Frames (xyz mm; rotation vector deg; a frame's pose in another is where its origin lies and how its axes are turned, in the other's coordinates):
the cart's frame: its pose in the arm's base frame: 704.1 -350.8 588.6 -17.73 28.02 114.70
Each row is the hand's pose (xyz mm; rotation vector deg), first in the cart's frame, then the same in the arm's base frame.
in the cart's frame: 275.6 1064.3 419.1 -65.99 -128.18 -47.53
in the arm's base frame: -371.6 -374.4 1064.6 52.09 -104.88 33.35
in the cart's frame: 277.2 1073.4 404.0 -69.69 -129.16 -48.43
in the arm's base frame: -380.3 -383.9 1052.4 51.03 -108.04 31.14
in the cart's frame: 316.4 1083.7 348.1 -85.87 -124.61 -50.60
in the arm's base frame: -407.0 -383.3 988.7 40.52 -118.48 27.87
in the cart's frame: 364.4 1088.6 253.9 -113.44 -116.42 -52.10
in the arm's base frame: -432.6 -391.5 886.4 23.43 -136.05 20.10
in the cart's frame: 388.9 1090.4 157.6 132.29 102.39 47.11
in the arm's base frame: -444.6 -417.8 791.3 8.96 -154.26 7.60
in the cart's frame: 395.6 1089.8 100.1 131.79 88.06 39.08
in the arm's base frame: -446.6 -439.1 737.5 1.72 -165.20 -1.68
